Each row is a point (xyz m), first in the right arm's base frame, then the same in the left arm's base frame.
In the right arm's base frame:
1: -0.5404 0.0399 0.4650
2: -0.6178 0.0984 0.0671
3: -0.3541 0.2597 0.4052
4: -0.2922 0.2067 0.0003
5: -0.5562 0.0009 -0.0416
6: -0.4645 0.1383 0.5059
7: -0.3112 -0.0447 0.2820
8: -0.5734 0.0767 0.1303
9: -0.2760 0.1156 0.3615
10: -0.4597 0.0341 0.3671
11: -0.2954 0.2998 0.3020
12: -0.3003 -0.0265 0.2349
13: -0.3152 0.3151 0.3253
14: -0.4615 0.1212 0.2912
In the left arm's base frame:
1: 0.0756 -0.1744 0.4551
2: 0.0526 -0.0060 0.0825
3: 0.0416 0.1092 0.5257
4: 0.1924 0.2959 0.1896
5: 0.1841 0.0187 -0.0024
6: 0.0436 -0.0825 0.5426
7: 0.3181 -0.0038 0.3827
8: 0.0861 -0.0208 0.1539
9: 0.2070 0.0851 0.4968
10: 0.1490 -0.0839 0.4046
11: 0.0675 0.2179 0.4689
12: 0.3198 0.0359 0.3497
13: 0.0393 0.2049 0.4832
14: 0.0962 0.0050 0.3530

